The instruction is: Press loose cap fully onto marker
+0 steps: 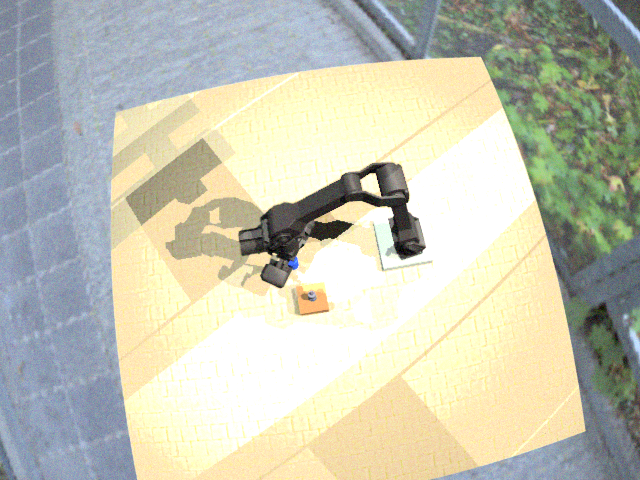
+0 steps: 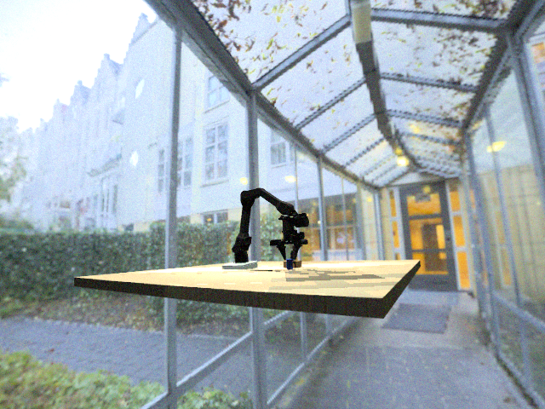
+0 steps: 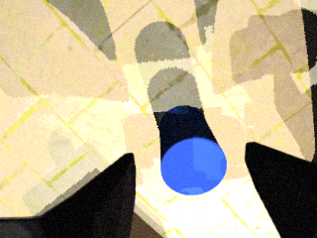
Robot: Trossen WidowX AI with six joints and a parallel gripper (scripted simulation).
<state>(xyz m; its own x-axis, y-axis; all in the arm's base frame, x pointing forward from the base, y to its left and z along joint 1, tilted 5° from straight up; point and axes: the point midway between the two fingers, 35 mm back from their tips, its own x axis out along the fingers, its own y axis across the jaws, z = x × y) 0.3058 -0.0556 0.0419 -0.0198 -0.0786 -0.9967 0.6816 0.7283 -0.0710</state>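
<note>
Now: gripper tip 20 mm above the blue cap. The rest, counted from my gripper tip: holder block: 110 mm to the left, 30 mm below, 20 mm behind.
</note>
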